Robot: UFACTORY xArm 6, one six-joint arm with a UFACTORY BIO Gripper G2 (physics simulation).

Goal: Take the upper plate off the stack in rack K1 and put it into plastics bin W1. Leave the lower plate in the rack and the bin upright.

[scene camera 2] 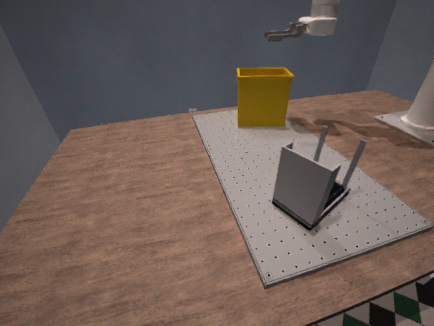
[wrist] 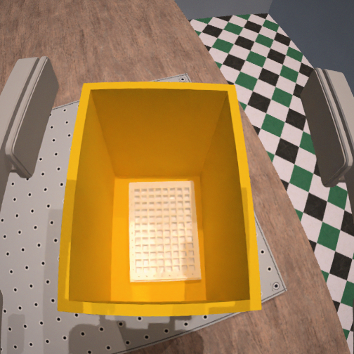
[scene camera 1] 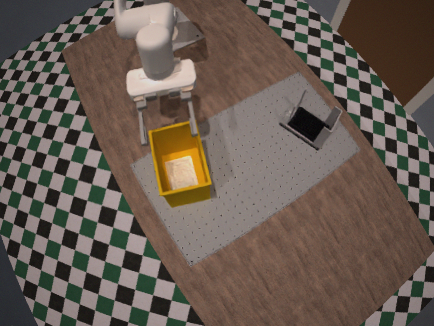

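Where they show: hand, its tool point: [scene camera 2: 272, 36] [scene camera 1: 168, 131]; arm's base, origin of its link: [scene camera 2: 418, 123].
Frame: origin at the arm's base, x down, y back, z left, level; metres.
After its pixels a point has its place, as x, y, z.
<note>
The white gridded plate [scene camera 1: 182, 172] {-0.013, -0.587, -0.126} [wrist: 164, 232] lies flat on the floor of the yellow bin W1 [scene camera 1: 190, 197] {-0.075, -0.683, -0.134} [scene camera 2: 262, 100] {-0.099, -0.611, -0.066} [wrist: 160, 307], which stands upright. My gripper [scene camera 1: 169, 138] {-0.287, -0.576, -0.128} [scene camera 2: 267, 37] [wrist: 175, 150] is open and empty. It is above the bin's rim, toward the robot's side, with its fingers wide apart and clear of the walls. The grey rack K1 [scene camera 1: 333, 119] {-0.079, -0.634, 0.380} [scene camera 2: 305, 185] {-0.095, -0.657, 0.359} stands upright, and a black plate [scene camera 1: 306, 124] {-0.026, -0.598, 0.305} [scene camera 2: 336, 192] {-0.034, -0.559, 0.329} lies low in it, partly hidden by the rack's tall panel in the second scene view.
Bin and rack stand apart on a grey perforated board [scene camera 1: 260, 165] {0.000, -0.657, 0.103} [scene camera 2: 237, 165] {0.000, -0.738, 0.159} [wrist: 30, 225], on a wooden table [scene camera 1: 310, 240] {0.013, -0.943, 0.152} [scene camera 2: 125, 210] {0.013, -1.019, 0.274} [wrist: 95, 40]. The rack has a tall panel and two thin upright posts. The robot's base [scene camera 2: 420, 117] {-0.039, -0.041, 0.024} stands beyond the board.
</note>
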